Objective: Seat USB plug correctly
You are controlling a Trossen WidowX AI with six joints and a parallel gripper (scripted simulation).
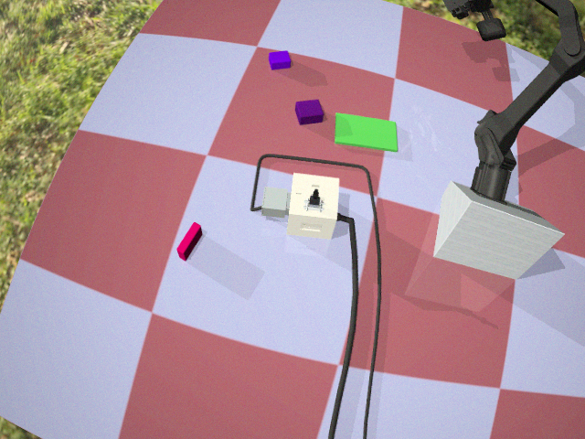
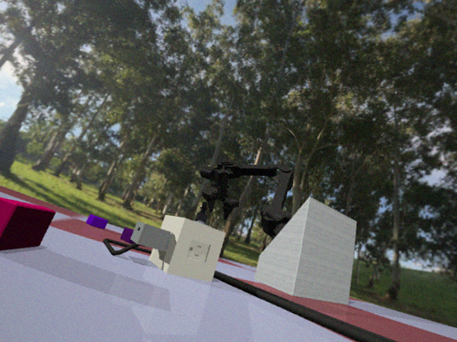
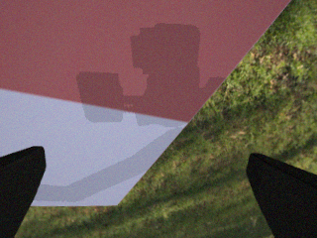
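My gripper tip is now 530 mm to the right of the black USB plug, 310 mm short of it and 90 mm above it. Also, from my gripper tip: green pad 310 mm to the left, 240 mm ahead, 180 mm below; purple block 450 mm ahead, 170 mm below, 160 mm to the left; socket 530 mm to the left, 310 mm ahead, 110 mm below.
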